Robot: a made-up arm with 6 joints.
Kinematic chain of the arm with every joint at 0, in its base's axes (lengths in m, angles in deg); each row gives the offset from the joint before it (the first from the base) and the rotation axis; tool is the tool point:
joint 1: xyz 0 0 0.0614 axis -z
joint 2: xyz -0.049 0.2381 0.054 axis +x
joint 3: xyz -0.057 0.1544 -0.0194 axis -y
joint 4: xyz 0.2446 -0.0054 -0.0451 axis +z
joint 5: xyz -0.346 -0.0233 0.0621 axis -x
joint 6: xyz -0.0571 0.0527 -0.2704 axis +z
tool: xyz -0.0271 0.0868 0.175
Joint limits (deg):
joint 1: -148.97..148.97
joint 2: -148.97..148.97
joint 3: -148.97..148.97
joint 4: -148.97..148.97
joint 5: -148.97..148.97
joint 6: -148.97..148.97
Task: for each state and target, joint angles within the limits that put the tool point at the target. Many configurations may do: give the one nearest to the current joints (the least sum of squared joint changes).
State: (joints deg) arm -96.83 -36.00 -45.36 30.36 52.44 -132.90
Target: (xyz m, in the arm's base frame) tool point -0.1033 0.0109 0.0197
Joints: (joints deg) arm -56.85 -3.55 -22.09 45.71 55.14 -126.06
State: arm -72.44 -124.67 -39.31 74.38 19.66 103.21
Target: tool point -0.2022 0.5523 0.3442
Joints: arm -74.48 -148.97 -4.99 125.74 50.82 82.93
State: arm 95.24 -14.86 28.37 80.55 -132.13 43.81
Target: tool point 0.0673 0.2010 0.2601
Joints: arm 104.33 -13.35 32.76 55.60 -125.09 45.87
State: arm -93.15 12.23 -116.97 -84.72 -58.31 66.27
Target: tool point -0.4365 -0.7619 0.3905
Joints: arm -135.34 39.03 -128.18 -74.29 -51.58 71.82
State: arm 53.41 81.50 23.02 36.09 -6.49 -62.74
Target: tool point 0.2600 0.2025 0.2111
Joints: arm 84.89 111.95 17.75 30.49 -25.88 -80.41
